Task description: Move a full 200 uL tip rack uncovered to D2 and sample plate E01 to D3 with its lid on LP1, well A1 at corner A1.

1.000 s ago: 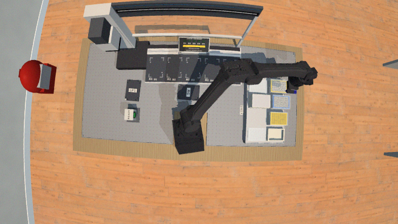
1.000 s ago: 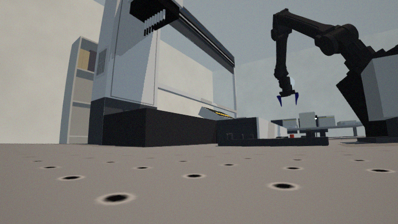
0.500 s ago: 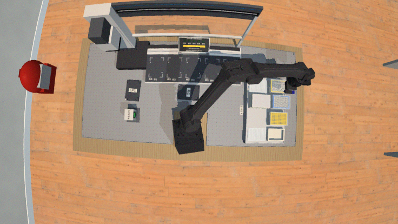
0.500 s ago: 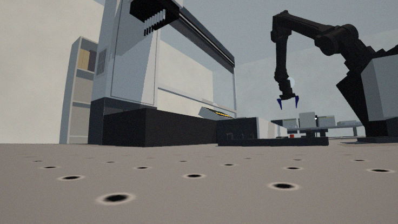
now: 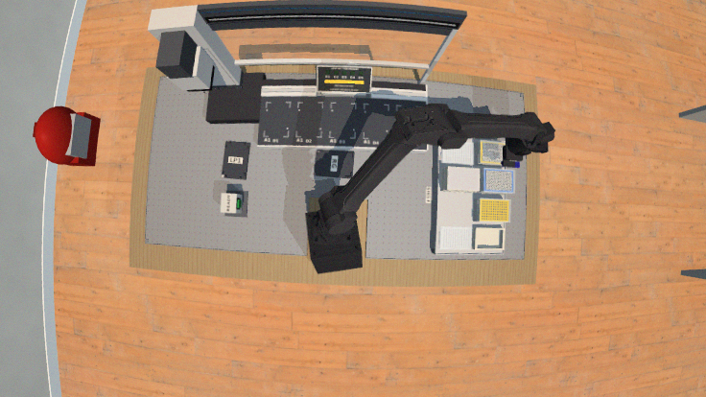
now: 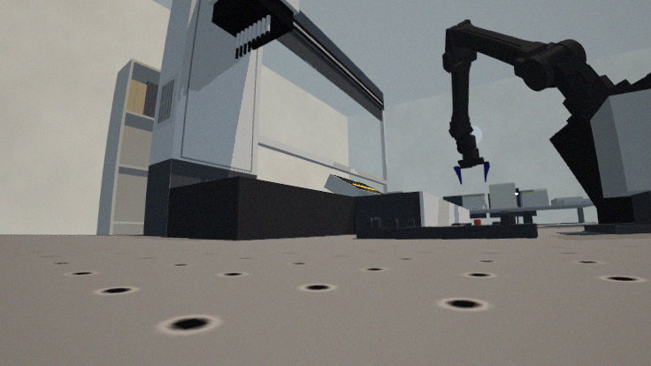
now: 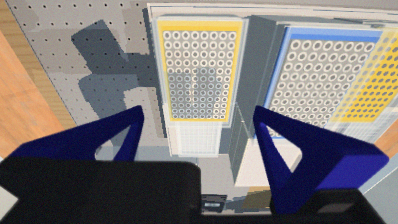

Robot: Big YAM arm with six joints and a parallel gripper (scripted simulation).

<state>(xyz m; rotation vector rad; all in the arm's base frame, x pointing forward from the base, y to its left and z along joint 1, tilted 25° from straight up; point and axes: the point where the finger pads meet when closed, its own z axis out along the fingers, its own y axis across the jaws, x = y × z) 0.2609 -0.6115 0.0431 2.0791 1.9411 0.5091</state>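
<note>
Right now the clear tip rack cover is 7 cm below my hand. Round my hand: clear plate lid 13 cm to the left, 12 cm below, 1 cm ahead; sample plate 14 cm to the left, 12 cm below, 1 cm ahead; yellow tip rack 9 cm below, 1 cm to the left, 1 cm behind.
</note>
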